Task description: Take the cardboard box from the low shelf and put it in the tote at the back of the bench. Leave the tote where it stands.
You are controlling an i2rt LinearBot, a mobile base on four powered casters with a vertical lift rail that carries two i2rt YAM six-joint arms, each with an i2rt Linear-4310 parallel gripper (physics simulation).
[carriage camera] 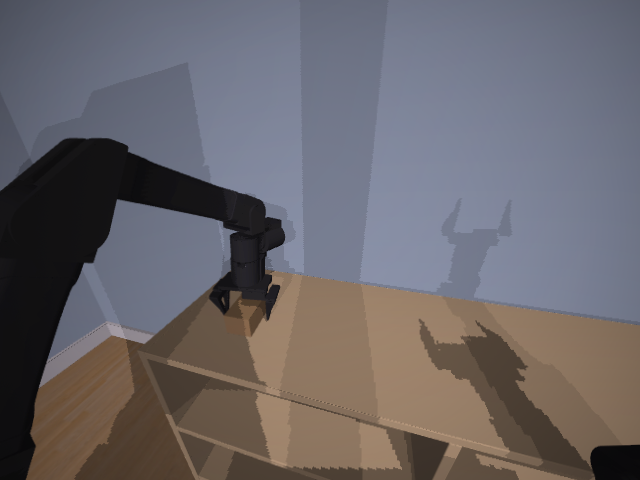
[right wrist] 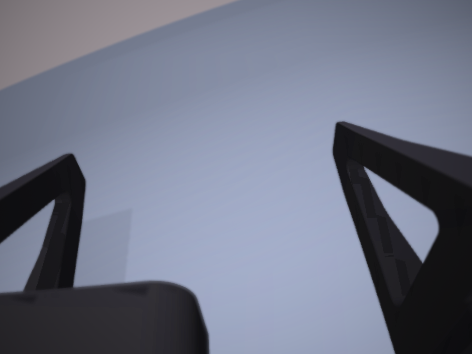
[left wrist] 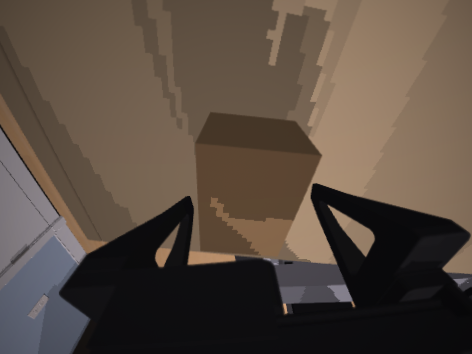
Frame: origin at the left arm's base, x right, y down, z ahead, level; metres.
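Seen in the pictures: left gripper, fingertip midpoint: [carriage camera: 247,317] [left wrist: 251,196]; right gripper, fingertip midpoint: [right wrist: 205,151].
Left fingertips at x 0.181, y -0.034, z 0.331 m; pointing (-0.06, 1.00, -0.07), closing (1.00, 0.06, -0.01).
Note:
A point is followed by its place in that frame.
The cardboard box [carriage camera: 241,318] @(x 0.181, y -0.062, z 0.297 m) [left wrist: 252,185] @(x 0.182, y -0.063, z 0.365 m) stands on the top of the low wooden shelf [carriage camera: 330,351] @(x 0.374, y -0.013, z 0.258 m), near its left end. My left gripper [carriage camera: 247,316] @(x 0.181, y -0.034, z 0.331 m) [left wrist: 251,196] @(x 0.181, y -0.034, z 0.331 m) points down at the box and is open. In the carriage view its fingertips are at the box's sides, overlapping its upper part; in the left wrist view the box lies between and beyond the fingertips. Whether a finger touches it I cannot tell. My right gripper [right wrist: 205,151] @(x 0.689, y -0.442, z 0.029 m) is open and faces the blue wall, with no thing between its fingers. The tote does not show in these views.
The shelf's front has open compartments below the top board. A blue wall [carriage camera: 465,129] @(x 0.682, y -0.448, z 0.500 m) stands behind the shelf. Wooden floor [carriage camera: 87,392] @(x -0.654, y 0.597, z 0.533 m) lies to the left. Shadows of an arm and gripper fall on the shelf top and wall at the right.

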